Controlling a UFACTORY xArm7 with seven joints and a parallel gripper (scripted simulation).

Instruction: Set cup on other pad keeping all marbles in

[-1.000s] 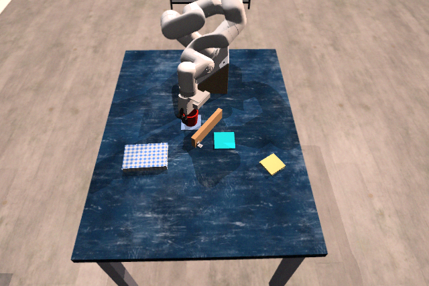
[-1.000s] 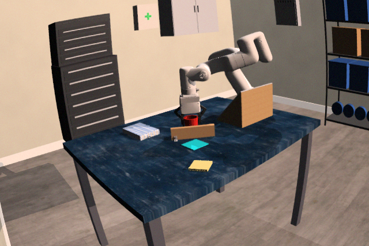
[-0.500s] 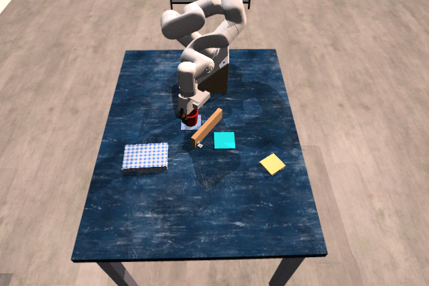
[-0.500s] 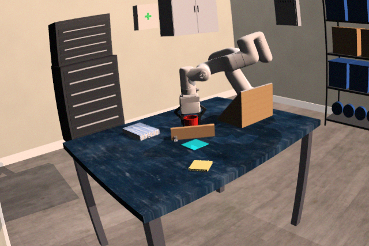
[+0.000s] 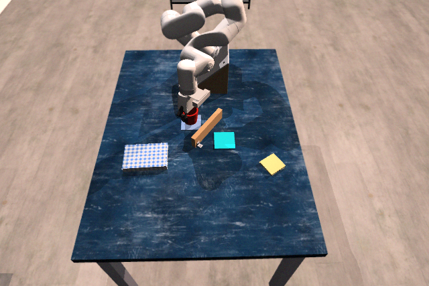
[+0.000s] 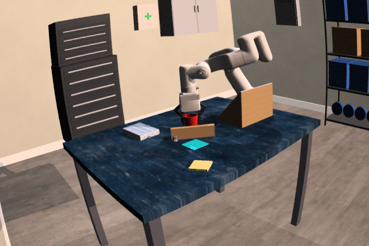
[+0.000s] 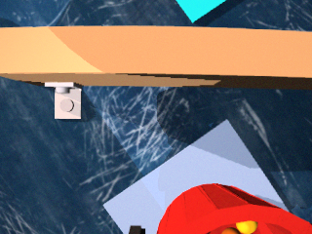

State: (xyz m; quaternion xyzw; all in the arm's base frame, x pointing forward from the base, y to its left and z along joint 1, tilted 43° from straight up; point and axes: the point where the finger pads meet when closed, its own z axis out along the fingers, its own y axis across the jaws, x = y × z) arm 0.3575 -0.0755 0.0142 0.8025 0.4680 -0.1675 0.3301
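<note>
Right now the pale blue pad is 6 cm below my hand. Round my hand: wooden rail 8 cm to the left, 5 cm ahead, 4 cm below; red cup 2 cm below; yellow marble 3 cm below, 2 cm ahead.
</note>
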